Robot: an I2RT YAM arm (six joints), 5 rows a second.
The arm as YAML. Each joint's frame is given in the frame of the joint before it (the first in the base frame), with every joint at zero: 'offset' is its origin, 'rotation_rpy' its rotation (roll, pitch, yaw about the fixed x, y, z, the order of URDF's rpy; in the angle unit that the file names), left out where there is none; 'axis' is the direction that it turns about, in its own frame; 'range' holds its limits. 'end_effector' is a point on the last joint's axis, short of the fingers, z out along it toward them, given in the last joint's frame.
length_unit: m
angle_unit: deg
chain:
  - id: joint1
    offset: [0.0, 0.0, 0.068]
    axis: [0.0, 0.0, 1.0]
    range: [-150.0, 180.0]
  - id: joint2
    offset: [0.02, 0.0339, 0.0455]
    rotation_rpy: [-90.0, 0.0, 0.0]
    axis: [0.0, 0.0, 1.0]
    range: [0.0, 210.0]
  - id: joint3
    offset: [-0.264, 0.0, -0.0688]
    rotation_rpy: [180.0, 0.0, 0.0]
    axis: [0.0, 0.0, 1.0]
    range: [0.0, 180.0]
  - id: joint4
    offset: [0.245, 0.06, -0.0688]
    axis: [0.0, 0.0, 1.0]
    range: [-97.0, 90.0]
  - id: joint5
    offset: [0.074, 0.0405, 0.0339]
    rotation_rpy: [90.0, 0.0, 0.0]
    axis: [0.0, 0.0, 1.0]
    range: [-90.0, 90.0]
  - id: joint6
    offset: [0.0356, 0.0, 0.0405]
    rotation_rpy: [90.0, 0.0, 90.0]
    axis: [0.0, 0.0, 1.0]
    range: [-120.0, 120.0]
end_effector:
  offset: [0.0, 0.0, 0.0]
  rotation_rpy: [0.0, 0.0, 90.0]
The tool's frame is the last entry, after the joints.
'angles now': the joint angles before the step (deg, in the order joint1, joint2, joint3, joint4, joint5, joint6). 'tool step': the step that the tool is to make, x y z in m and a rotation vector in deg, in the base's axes. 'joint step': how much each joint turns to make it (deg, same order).
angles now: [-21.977 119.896 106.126 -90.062 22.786 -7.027]
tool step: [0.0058 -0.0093 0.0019 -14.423 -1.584 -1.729]
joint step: [0.023 0.000 -0.001 4.525 12.173 4.876]
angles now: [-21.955 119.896 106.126 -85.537 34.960 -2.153]
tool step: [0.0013 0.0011 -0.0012 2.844 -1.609 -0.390]
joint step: [-0.027 0.009 0.024 0.512 -3.256 -0.181]
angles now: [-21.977 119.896 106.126 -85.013 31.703 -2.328]
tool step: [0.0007 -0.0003 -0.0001 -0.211 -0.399 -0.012]
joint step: [0.001 -0.007 -0.009 0.439 0.044 0.023]
